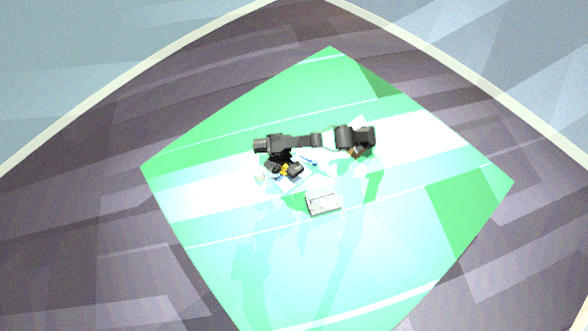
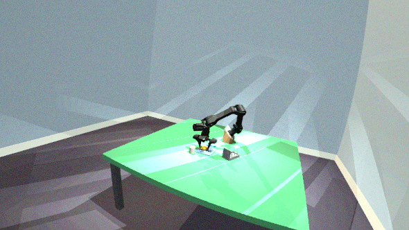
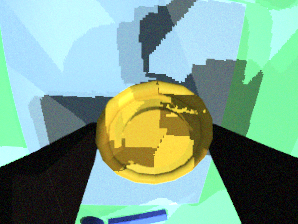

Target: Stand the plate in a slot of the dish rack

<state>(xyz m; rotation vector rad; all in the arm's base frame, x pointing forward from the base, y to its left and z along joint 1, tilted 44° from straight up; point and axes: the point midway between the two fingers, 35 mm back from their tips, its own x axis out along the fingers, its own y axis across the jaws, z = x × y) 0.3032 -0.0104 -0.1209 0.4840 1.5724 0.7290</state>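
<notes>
My gripper tip is 2 cm to the right of the pale mat and 1 cm above it. Also, from my gripper tip: plate 1 cm above; then blue spoon 11 cm behind, 2 cm to the left, 1 cm below; then white cup 11 cm ahead, 4 cm to the right, 1 cm above.
</notes>
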